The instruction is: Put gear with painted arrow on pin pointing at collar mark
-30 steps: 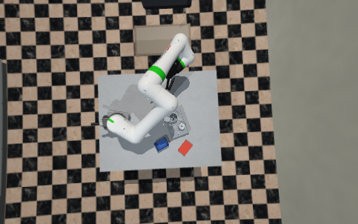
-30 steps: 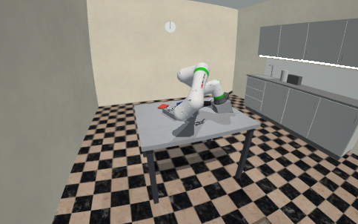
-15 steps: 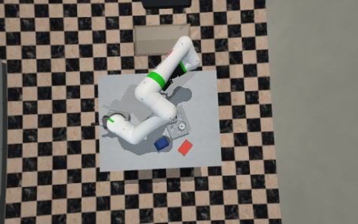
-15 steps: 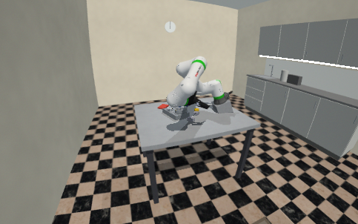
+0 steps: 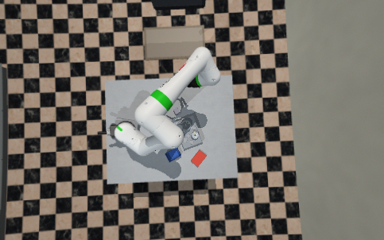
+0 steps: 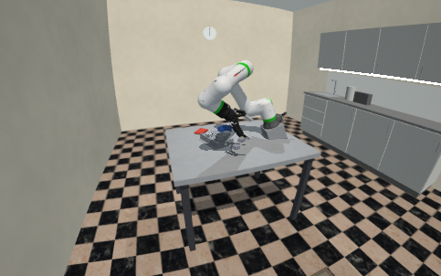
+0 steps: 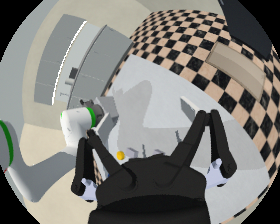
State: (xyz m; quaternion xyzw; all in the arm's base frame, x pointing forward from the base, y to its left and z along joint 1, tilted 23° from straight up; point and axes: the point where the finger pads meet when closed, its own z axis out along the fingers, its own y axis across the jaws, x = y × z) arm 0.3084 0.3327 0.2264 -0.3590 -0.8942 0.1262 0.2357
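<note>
The grey gear lies 38 cm to the right of my hand, 18 cm ahead of it and 16 cm below it. From my hand the other things lie so: blue block 54 cm to the right, 20 cm below, 1 cm behind; red block 58 cm to the right, 20 cm below, 20 cm ahead; small yellow piece 37 cm to the right, 20 cm below, 12 cm behind.
</note>
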